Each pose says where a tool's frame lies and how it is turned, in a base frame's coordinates. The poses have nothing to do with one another.
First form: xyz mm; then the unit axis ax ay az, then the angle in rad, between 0 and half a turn.
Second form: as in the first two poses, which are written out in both.
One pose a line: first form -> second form
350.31 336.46 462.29 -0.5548 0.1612 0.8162 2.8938 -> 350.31 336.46 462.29 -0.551 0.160 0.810 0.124
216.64 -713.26 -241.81 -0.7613 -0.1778 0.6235 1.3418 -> 216.64 -713.26 -241.81 -0.473 -0.111 0.388 0.783
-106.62 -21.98 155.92 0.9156 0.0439 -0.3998 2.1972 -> -106.62 -21.98 155.92 0.815 0.039 -0.356 0.455
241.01 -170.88 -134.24 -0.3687 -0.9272 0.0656 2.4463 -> 241.01 -170.88 -134.24 -0.347 -0.872 0.062 0.341
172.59 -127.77 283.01 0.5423 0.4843 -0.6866 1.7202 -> 172.59 -127.77 283.01 0.411 0.367 -0.520 0.652
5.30 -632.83 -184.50 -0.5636 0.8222 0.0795 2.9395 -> 5.30 -632.83 -184.50 -0.561 0.818 0.079 0.101
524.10 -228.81 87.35 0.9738 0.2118 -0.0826 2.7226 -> 524.10 -228.81 87.35 0.953 0.207 -0.081 0.208
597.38 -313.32 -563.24 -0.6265 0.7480 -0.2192 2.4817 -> 597.38 -313.32 -563.24 -0.593 0.708 -0.207 0.324
